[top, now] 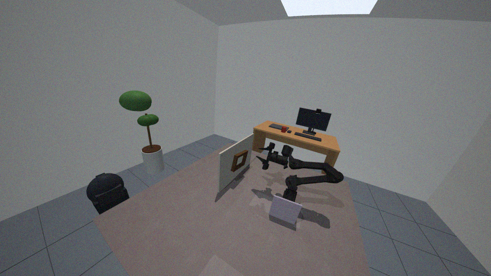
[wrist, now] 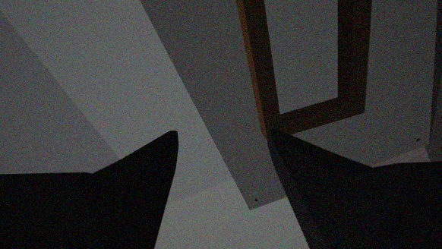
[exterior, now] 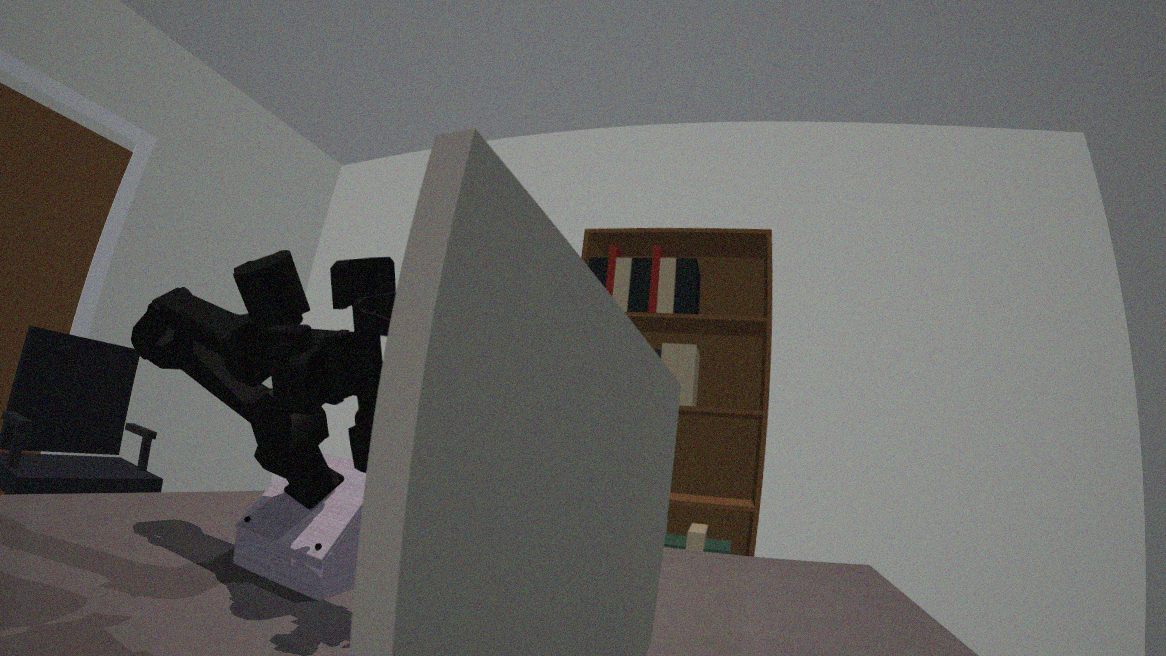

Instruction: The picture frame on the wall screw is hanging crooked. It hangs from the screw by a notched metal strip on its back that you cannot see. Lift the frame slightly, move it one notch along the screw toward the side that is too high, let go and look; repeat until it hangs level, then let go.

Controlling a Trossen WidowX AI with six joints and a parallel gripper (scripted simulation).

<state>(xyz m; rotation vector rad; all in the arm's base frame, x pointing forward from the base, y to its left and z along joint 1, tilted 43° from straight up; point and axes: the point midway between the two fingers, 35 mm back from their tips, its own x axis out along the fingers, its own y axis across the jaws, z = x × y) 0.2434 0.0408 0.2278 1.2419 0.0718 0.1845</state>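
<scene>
My gripper tip is 13 cm short of the brown wooden picture frame, 11 cm above it and 2 cm to the right of it. Round my gripper tip: wall panel (14 cm ahead, 12 cm below, 1 cm to the left).
</scene>
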